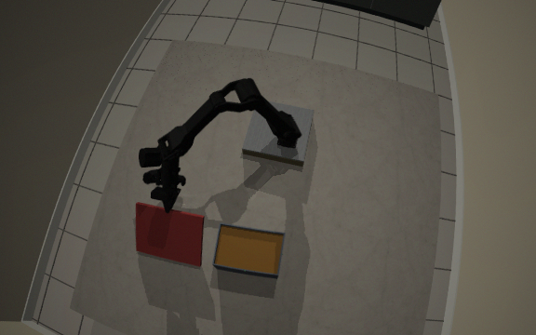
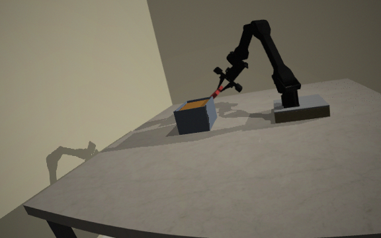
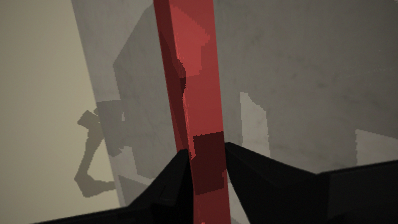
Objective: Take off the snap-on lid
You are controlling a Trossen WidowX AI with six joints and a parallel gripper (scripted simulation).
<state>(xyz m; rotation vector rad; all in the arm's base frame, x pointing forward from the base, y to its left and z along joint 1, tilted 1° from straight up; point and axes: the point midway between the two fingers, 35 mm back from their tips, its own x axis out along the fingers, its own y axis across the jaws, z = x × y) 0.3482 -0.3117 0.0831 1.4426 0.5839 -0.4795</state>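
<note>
Right now the flat red lid is 7 cm ahead of my gripper tip, 4 cm below it and 1 cm to the left of it. From my gripper tip the other things lie so: blue-grey storage box 28 cm to the left, 5 cm below, 5 cm ahead.
</note>
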